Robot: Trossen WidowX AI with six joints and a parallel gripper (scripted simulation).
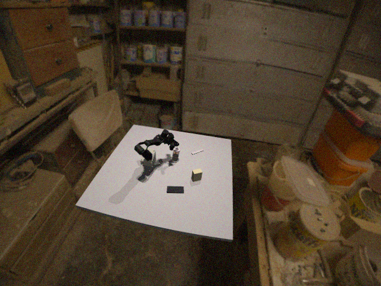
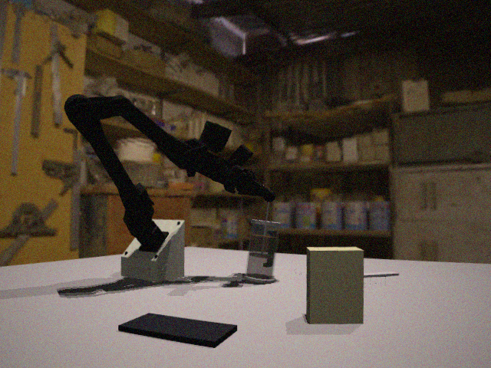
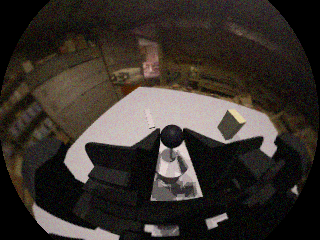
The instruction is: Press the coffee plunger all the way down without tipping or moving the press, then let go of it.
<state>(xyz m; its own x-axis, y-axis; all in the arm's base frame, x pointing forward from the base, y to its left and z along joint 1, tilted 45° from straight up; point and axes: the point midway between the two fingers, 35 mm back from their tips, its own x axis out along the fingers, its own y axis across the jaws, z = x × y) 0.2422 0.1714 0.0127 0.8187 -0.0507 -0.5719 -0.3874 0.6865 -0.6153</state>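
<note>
Now: the glass coffee press 100 mm below my gripper tip, 20 mm behind it and 10 mm to the left of it.
</note>
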